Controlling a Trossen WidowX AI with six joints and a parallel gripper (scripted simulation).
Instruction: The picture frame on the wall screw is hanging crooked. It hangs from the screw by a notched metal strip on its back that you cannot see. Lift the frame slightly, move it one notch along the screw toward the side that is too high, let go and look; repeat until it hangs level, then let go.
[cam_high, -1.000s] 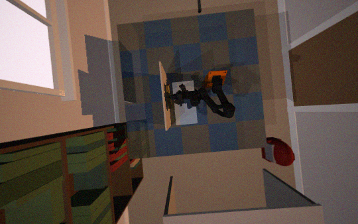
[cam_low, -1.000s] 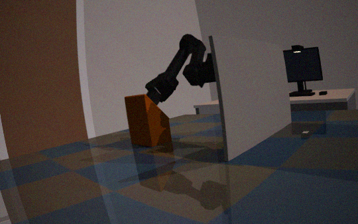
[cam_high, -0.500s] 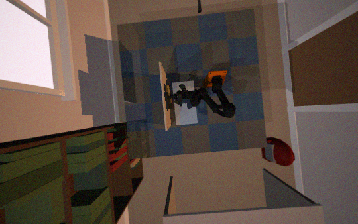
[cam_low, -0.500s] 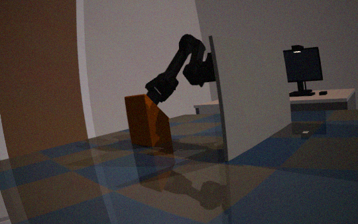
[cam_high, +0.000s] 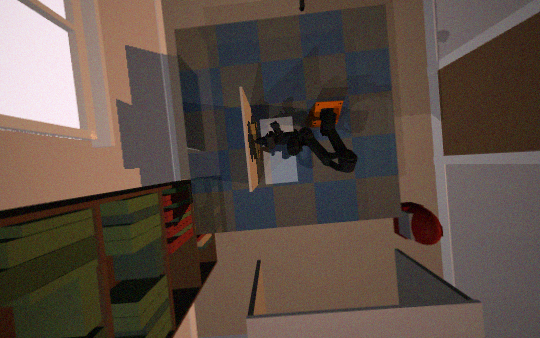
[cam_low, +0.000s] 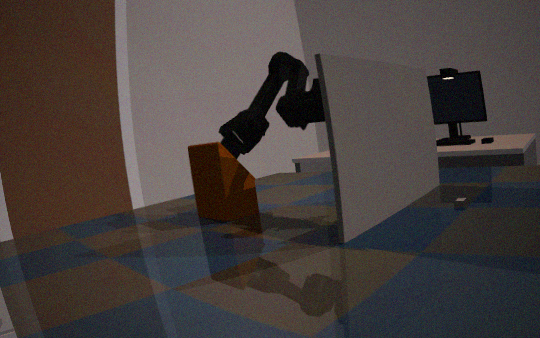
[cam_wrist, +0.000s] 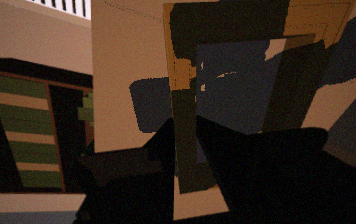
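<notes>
The picture frame lies 1 cm ahead of my gripper tip, 1 cm to the right of it and 5 cm below it. The rest, counted from my gripper tip: wall panel: 2 cm ahead, 7 cm below.
</notes>
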